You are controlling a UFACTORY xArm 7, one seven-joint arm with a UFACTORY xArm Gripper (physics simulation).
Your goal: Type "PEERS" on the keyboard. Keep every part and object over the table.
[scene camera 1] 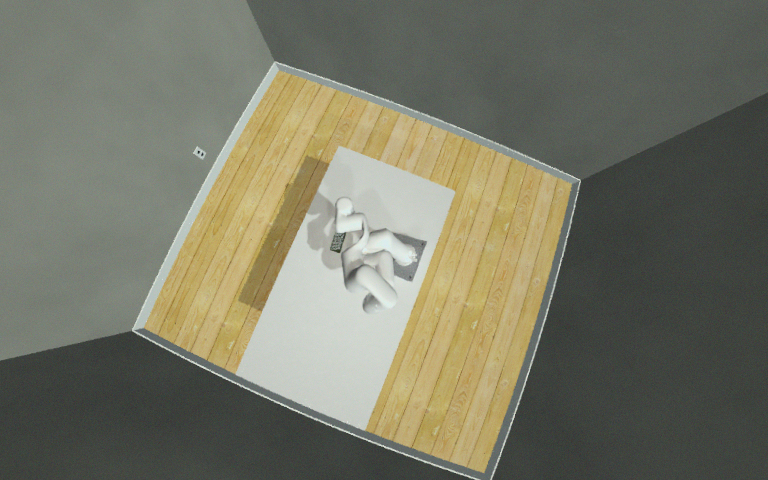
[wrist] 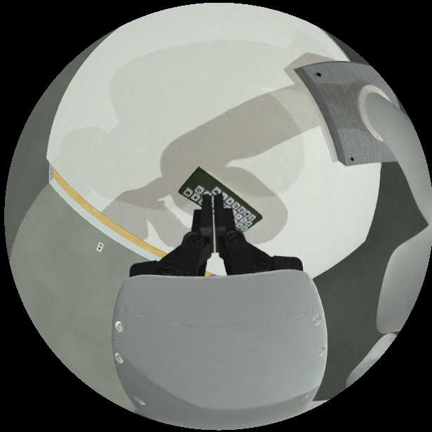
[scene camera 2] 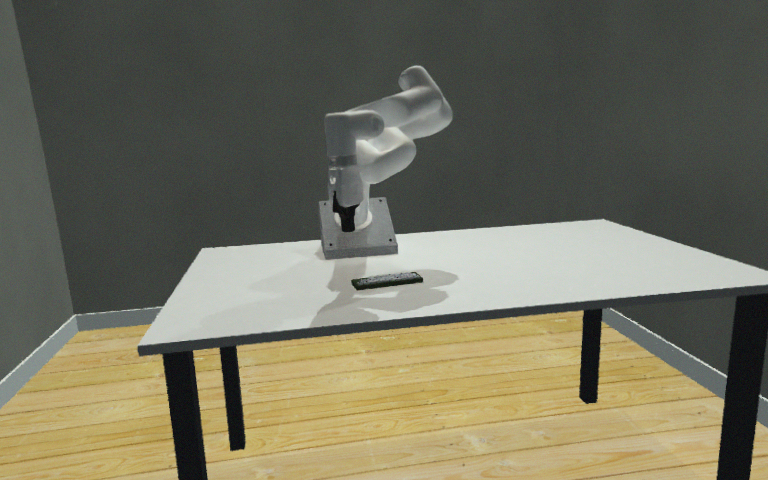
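Seen in the pictures: gripper, between the fingertips: (scene camera 2: 348, 231); arm's base, origin of its link: (scene camera 1: 404, 254).
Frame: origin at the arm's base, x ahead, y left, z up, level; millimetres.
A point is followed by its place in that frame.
Note:
A small dark green keyboard (scene camera 1: 337, 242) @[x 394, y 77, z -85 mm] (scene camera 2: 387, 280) @[x 421, y 39, z -87 mm] (wrist: 200, 179) with white lettered keys lies flat on the white table (scene camera 1: 317, 339) @[x 277, y 641, z -103 mm] (scene camera 2: 538, 254) @[x 241, y 544, z -103 mm] (wrist: 335, 240). In the wrist view it lies slanted, beyond my fingertips. My gripper (scene camera 2: 347, 229) @[x 349, y -50, z 35 mm] (wrist: 212, 207) is shut and empty, its black fingers together and pointing down. In scene camera 2 the fingertips hang well above the table. In the wrist view the fingers cover the keyboard's lower middle keys, so those letters are hidden. In scene camera 1 the arm hides the gripper.
The arm's grey base plate (scene camera 1: 419, 249) @[x -60, y -53, z 40 mm] (scene camera 2: 359, 249) @[x 112, y 4, z -78 mm] (wrist: 335, 110) is fixed near one long edge of the table. The arm's white links fold between the base and the gripper. The arm's shadow falls across the keyboard and the table around it. The table's other long edge is near the keyboard.

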